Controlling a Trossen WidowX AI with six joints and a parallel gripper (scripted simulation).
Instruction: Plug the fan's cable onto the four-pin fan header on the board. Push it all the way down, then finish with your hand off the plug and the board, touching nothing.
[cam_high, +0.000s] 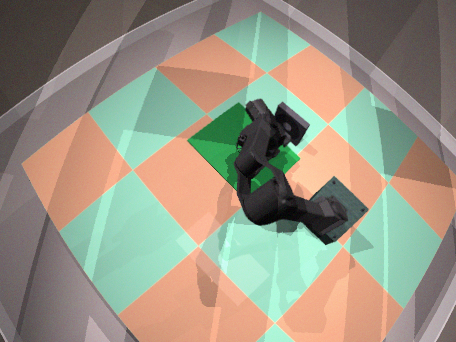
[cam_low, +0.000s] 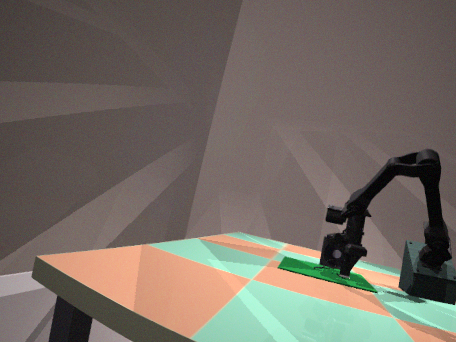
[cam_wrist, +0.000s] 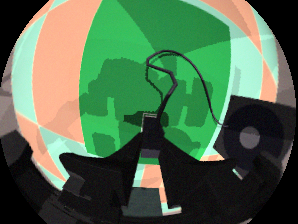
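Right now the dark plug is 1 cm ahead of my gripper tip and 1 cm above it. From my gripper tip the other things lie so: black square fan: 2 cm ahead, 16 cm to the right, 4 cm above.
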